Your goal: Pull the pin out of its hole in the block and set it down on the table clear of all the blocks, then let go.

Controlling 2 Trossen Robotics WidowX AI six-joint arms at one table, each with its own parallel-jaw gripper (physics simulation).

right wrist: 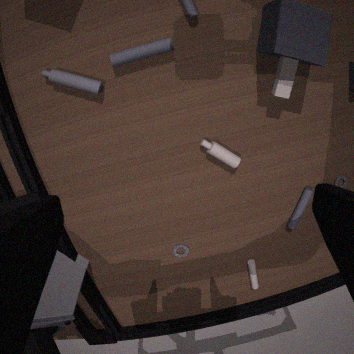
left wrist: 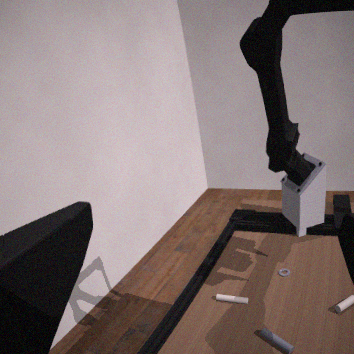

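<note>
A dark blue-grey block stands at the upper right in the right wrist view. A pale grey pin sticks out from its lower side, with a lighter end. How much of the pin is inside the block is hidden. My right gripper is open and empty, high above the table; the block and pin lie beyond its fingertips, toward the upper right of its view. My left gripper is open and empty, its fingers wide apart at the view's sides. The block and its pin do not show in the left wrist view.
A stepped white peg, a stepped grey peg, a grey rod, a small white rod and a ring lie on the table. A black rail edges it. A black arm rises from a pale box.
</note>
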